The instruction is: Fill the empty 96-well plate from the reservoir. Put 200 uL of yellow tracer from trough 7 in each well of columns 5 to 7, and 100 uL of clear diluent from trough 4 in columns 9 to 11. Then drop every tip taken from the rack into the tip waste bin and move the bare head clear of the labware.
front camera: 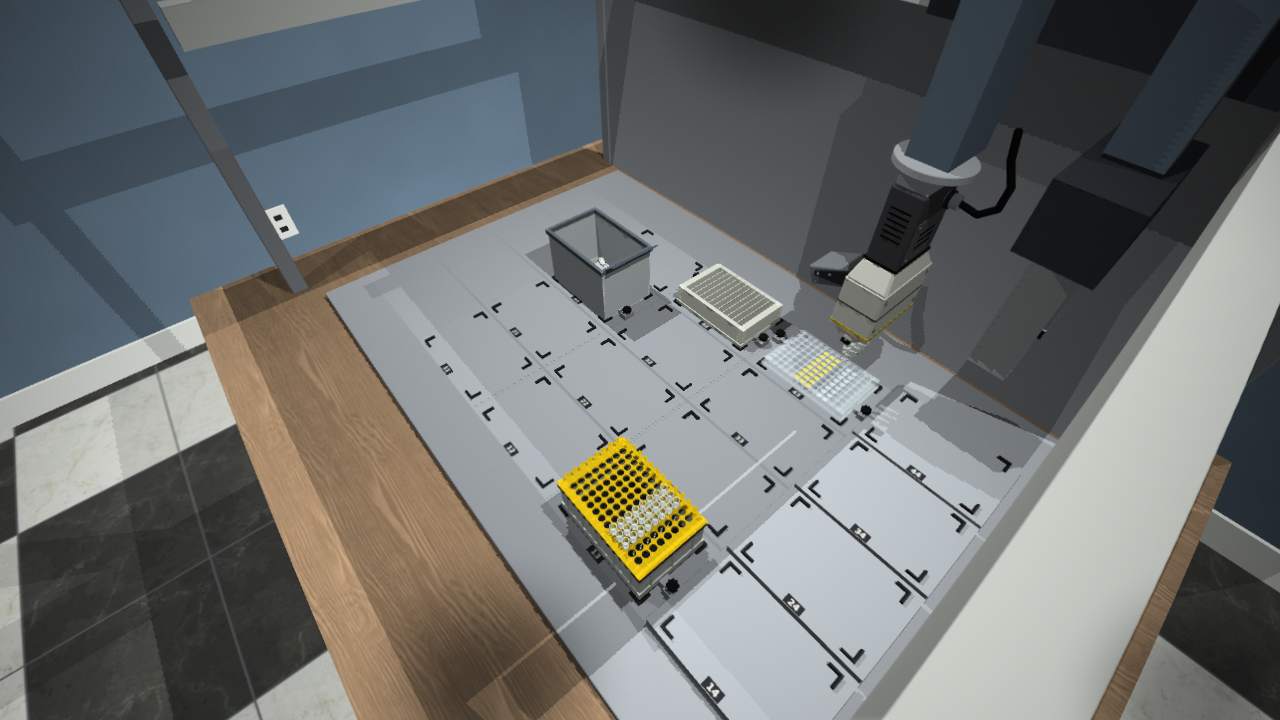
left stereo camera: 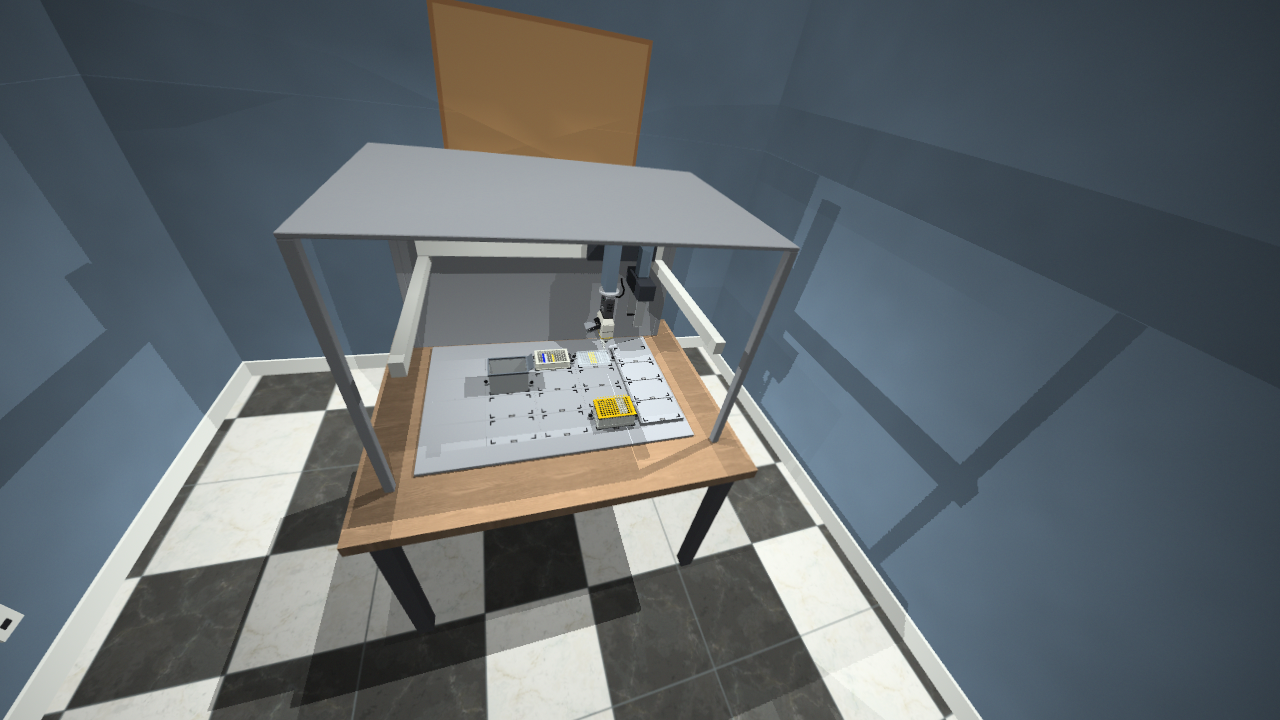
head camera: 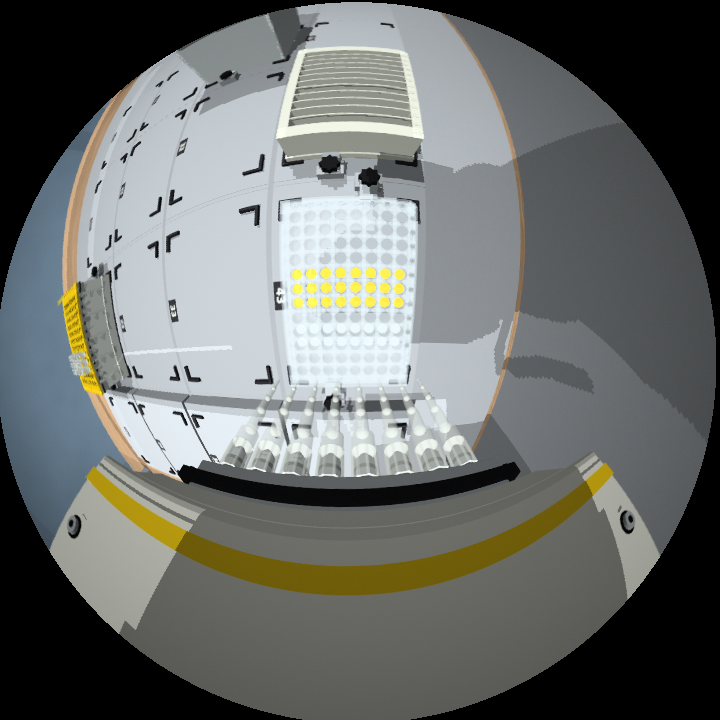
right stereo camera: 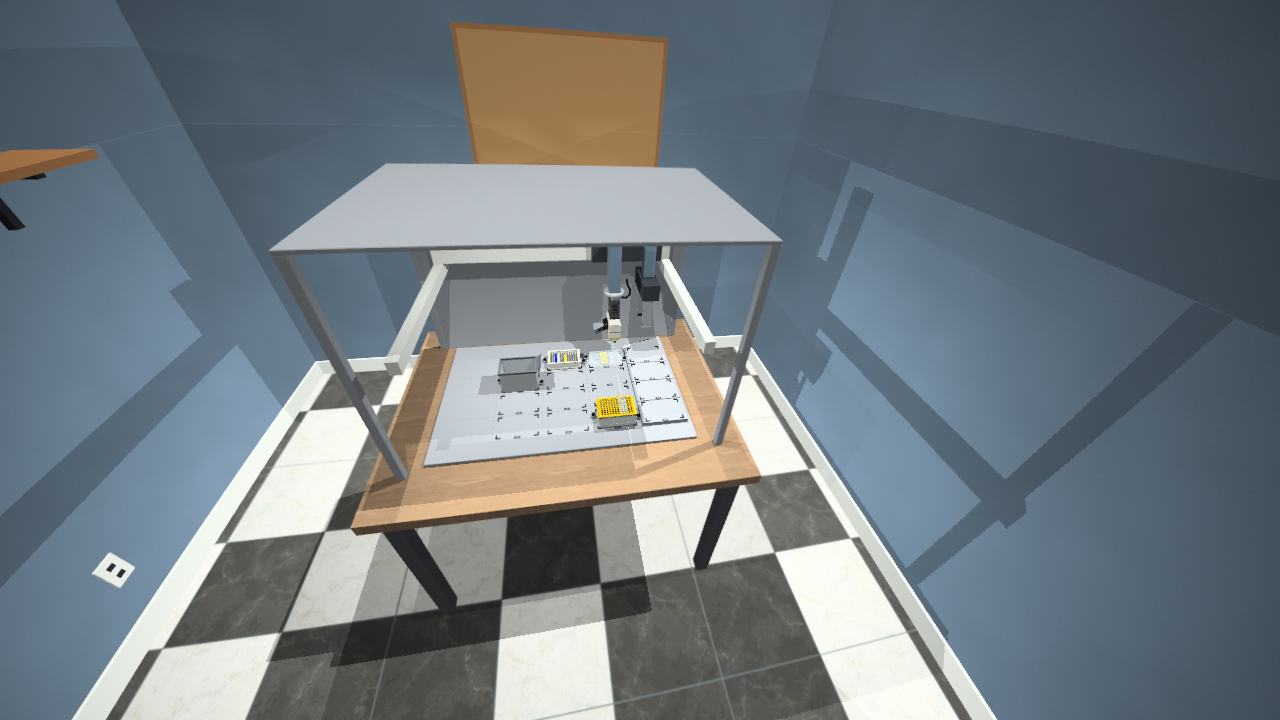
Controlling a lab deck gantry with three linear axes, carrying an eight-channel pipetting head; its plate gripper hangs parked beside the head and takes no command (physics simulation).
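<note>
The pipetting head [front camera: 881, 291] [head camera: 349, 644] carries eight translucent tips [head camera: 362, 429], which hang low by the plate's far-column end; their exact height is unclear. The 96-well plate [front camera: 776, 361] [head camera: 287, 349] shows yellow in columns 5 to 7; columns 9 and 10 look paler than column 11. The reservoir [front camera: 759, 329] [head camera: 349, 145] stands beyond column 1; its blue and yellow troughs show in the stereo views. The yellow tip rack [front camera: 671, 552] [head camera: 72, 312] holds three columns of white tips [front camera: 644, 516]. White tips [front camera: 601, 261] show in the grey waste bin [front camera: 626, 292] [head camera: 231, 50]. My parked plate gripper [front camera: 1031, 322] hangs beside the head; its opening is unclear.
A dark carriage block [front camera: 1087, 214] is beside the head's column. Black clamp knobs [front camera: 865, 410] [head camera: 329, 163] sit near the labware. The rear wall [front camera: 733, 125] rises behind the deck, and the enclosure's front post [left stereo camera: 335, 362] [right stereo camera: 344, 367] stands at the left.
</note>
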